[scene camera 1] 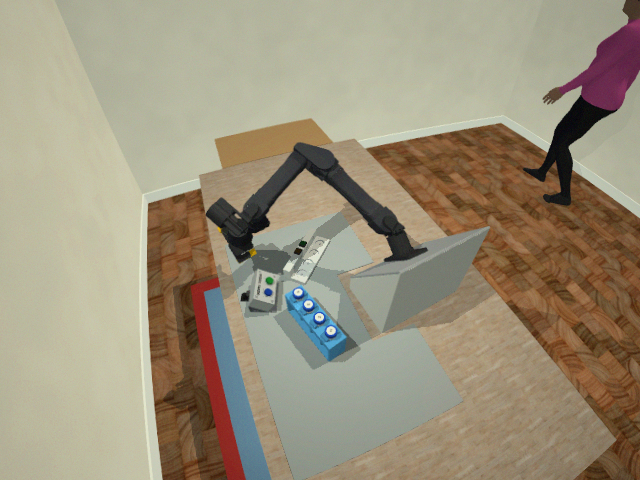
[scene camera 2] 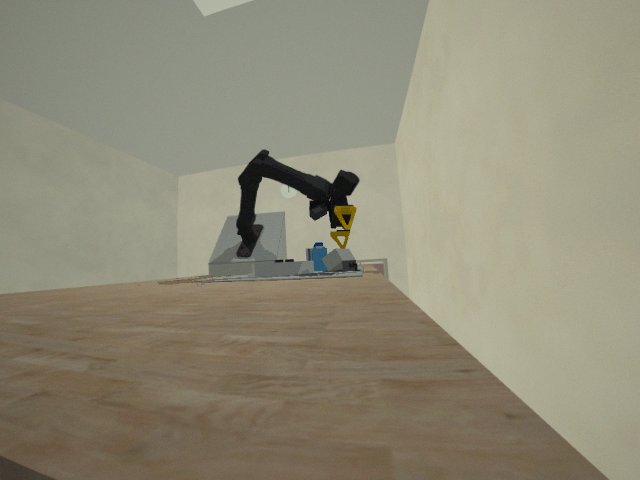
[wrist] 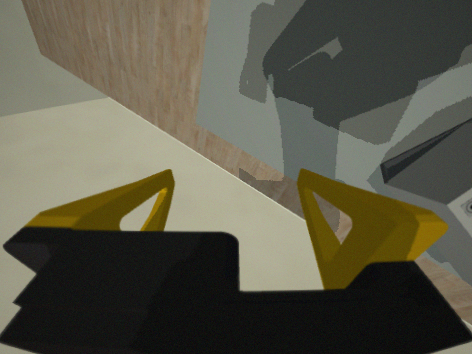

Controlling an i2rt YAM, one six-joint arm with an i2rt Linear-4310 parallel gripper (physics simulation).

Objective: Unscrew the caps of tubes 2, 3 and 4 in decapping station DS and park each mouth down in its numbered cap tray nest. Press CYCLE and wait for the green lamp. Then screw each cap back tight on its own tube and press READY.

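Places are measured from the arm's base along level axes (x ahead, y up, z right), in centimetres.
Pixels of known places: gripper, fingertip midpoint: (scene camera 1: 236, 246) (scene camera 2: 345, 239) (wrist: 235, 176); arm's base at its link origin: (scene camera 1: 404, 256) (scene camera 2: 250, 240).
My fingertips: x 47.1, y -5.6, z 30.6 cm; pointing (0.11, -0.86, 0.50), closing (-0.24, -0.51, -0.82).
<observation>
For each thing: its top centre in the pictures, then the offset to it from my fingertips. "spot": a spot on its surface instead. Level surfaces: height alone.
- blue rack at its top centre: (scene camera 1: 314, 313) (scene camera 2: 318, 247) dz -34.8, dx -15.1, dy +0.1 cm
- nearest cap at its top centre: (scene camera 1: 330, 330) dz -42.4, dx -17.0, dy +1.9 cm
- white cap tray at a spot on its surface: (scene camera 1: 299, 279) spot: dz -15.4, dx -17.2, dy -9.2 cm
- dark green lamp at its top centre: (scene camera 1: 302, 243) dz -3.6, dx -23.1, dy -4.9 cm
- dark red lamp at its top centre: (scene camera 1: 297, 250) dz -6.3, dx -20.2, dy -4.9 cm
- grey button box at its top centre: (scene camera 1: 260, 283) (scene camera 2: 338, 248) dz -17.1, dx -3.9, dy -1.9 cm
- green button at its top centre: (scene camera 1: 268, 279) dz -15.9, dx -6.8, dy -2.8 cm
- blue button at its top centre: (scene camera 1: 267, 290) dz -20.0, dx -5.2, dy -2.8 cm
- grey mat at its surface level: dy -10.3 cm
A blue rack (scene camera 1: 337, 349) (scene camera 2: 319, 259) holds several upright tubes in a row, each with a blue-rimmed white cap, such as the nearest cap (scene camera 1: 330, 331). The white cap tray (scene camera 1: 299, 279) shows empty round nests. Beside it are a dark green lamp (scene camera 1: 302, 243) and a dark red lamp (scene camera 1: 297, 251), both looking unlit. A grey button box (scene camera 1: 265, 302) (scene camera 2: 339, 259) (wrist: 430, 172) carries a green button (scene camera 1: 269, 280) and a blue button (scene camera 1: 268, 291). My gripper (scene camera 1: 236, 241) (scene camera 2: 344, 238) (wrist: 235, 176) is open and empty, raised above the table's edge beyond the button box. Tube numbers are not readable.
A large grey slanted panel (scene camera 1: 429, 289) stands beside the arm's base. A grey mat (scene camera 1: 361, 408) lies under the rack. A wall (wrist: 65, 165) rises close past the table edge in the wrist view. A person (scene camera 1: 604, 72) stands on the floor beyond the table.
</observation>
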